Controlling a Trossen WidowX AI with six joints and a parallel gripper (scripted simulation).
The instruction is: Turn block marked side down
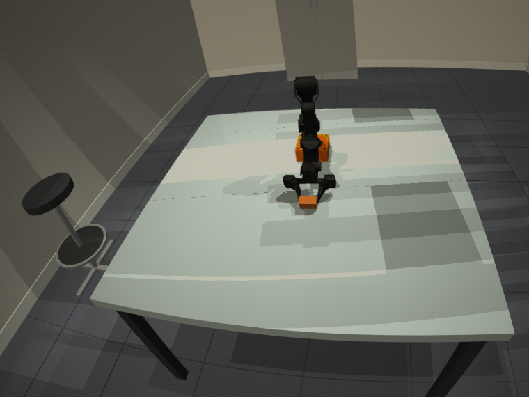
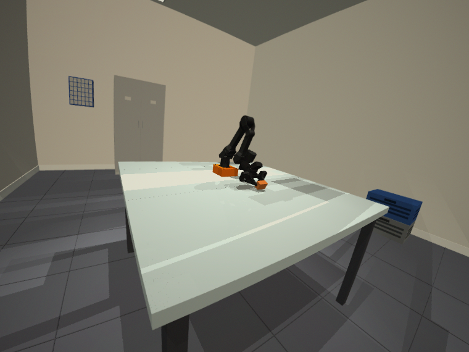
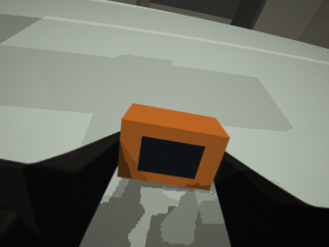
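Right now the orange block is 1 cm behind my gripper tip.
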